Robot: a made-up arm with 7 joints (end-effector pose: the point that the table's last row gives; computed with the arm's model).
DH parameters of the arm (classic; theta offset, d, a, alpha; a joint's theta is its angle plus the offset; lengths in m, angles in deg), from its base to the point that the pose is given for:
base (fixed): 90 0.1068 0 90
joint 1: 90 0.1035 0.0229 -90
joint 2: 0 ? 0.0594 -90
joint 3: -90 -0.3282 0.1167 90
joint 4: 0 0.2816 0.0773 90
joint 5: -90 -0.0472 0.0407 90
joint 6: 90 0.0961 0.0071 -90
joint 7: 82.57 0 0.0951 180
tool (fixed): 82.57 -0.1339 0 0
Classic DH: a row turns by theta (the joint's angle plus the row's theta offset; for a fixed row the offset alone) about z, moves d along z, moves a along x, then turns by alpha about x.
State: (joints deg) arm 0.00 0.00 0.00 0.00 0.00 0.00 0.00
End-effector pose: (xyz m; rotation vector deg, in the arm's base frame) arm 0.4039 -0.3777 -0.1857 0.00 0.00 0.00
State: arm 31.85 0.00 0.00 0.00 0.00 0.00 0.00
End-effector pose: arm 0.4039 -0.1665 -0.3410 31.85 0.00 0.00
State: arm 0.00 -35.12 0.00 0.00 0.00 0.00 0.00
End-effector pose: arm 0.1678 -0.3777 -0.3011 0.00 35.12 0.00
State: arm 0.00 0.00 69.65 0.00 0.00 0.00 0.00
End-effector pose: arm 0.4039 -0.6037 0.2390 -69.65 0.00 0.00
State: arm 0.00 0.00 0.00 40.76 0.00 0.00 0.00
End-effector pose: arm 0.3613 -0.3412 -0.1857 0.00 0.00 -40.76
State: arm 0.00 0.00 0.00 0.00 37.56 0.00 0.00
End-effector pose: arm 0.4039 -0.3213 -0.1653 37.56 0.00 0.00
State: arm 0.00 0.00 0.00 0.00 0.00 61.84 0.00
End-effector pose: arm 0.2756 -0.3777 -0.1321 0.00 61.84 0.00
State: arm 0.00 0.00 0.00 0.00 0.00 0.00 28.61
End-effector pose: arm 0.3572 -0.3721 -0.1857 0.00 0.00 -28.61
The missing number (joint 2, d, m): 0.1855
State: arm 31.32 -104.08 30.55 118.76 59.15 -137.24 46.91
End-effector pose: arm 0.0057 -0.2767 -0.1912 -21.24 -127.20 -25.65
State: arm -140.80 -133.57 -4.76 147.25 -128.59 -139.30 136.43
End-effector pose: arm -0.3315 0.2809 0.1270 96.35 -11.15 30.60
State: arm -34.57 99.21 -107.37 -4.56 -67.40 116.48 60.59
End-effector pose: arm -0.0220 0.1659 0.2237 -50.68 -2.88 -22.97
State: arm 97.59 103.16 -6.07 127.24 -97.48 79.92 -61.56
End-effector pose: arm 0.2890 -0.3632 0.0176 -145.73 -29.53 -26.09
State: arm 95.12 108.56 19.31 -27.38 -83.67 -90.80 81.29
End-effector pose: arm 0.1648 -0.4820 -0.4063 -40.32 -135.63 -95.46
